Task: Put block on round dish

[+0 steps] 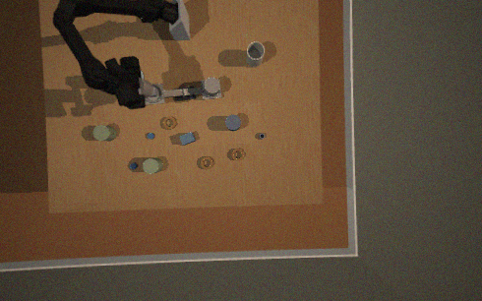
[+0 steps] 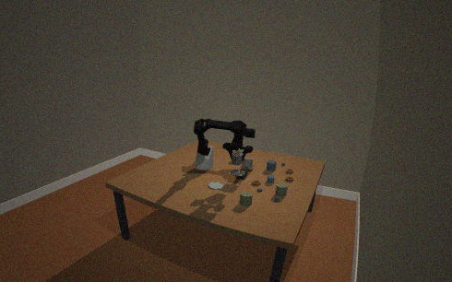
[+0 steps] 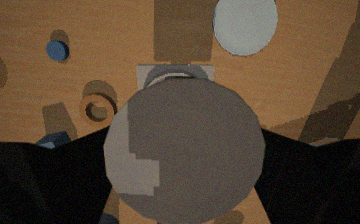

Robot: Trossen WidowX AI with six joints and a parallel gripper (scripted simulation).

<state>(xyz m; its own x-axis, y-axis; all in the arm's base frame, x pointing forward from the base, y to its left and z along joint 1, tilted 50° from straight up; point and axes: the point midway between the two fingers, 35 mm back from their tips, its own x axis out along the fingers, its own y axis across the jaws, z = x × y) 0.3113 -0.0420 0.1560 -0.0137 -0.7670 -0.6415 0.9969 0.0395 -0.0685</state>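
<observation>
The pale round dish lies 10 cm behind my gripper tip, 10 cm to the right of it and 17 cm below it. The rest, counted from my gripper tip: blue block 21 cm ahead, 14 cm to the left, 15 cm below; grey cup 2 cm to the right, 1 cm above.
</observation>
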